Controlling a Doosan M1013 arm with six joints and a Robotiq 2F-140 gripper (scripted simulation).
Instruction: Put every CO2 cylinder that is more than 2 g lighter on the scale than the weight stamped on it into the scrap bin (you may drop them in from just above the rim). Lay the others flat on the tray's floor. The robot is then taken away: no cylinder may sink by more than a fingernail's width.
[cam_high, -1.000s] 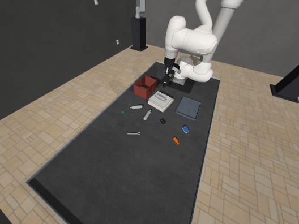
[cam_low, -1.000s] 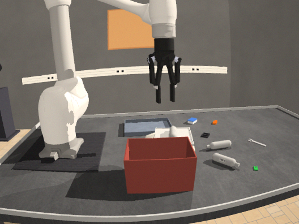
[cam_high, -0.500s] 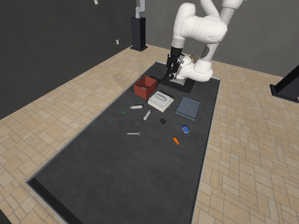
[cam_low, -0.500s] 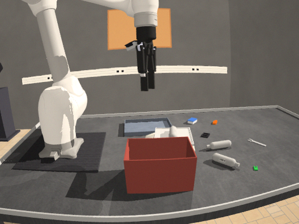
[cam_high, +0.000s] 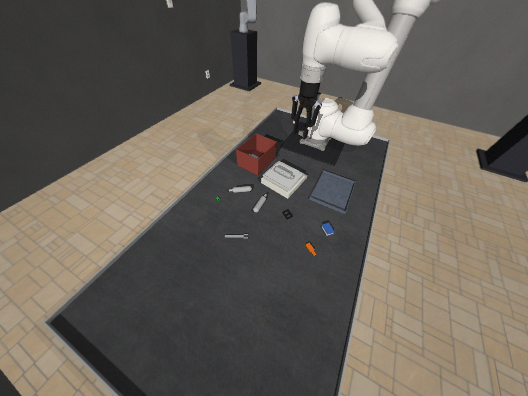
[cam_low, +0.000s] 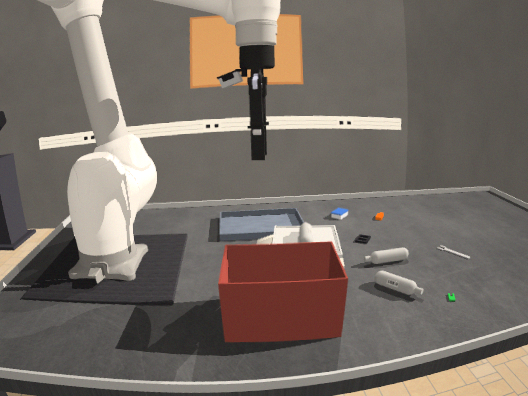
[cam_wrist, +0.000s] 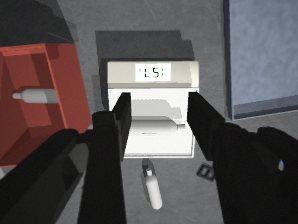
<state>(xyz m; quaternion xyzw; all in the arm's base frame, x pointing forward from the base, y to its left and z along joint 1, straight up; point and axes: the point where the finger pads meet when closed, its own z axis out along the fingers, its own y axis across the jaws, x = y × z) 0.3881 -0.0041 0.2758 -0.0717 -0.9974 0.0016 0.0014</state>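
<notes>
Right now the blue-grey tray is 10 mm ahead of my hand, 250 mm to the left of it and 280 mm below it. From my hand the other things lie so: scale 90 mm ahead, 10 mm to the right, 250 mm below; then red scrap bin 20 mm ahead, 230 mm to the right, 250 mm below; then black part 280 mm ahead, 100 mm to the left, 280 mm below.
</notes>
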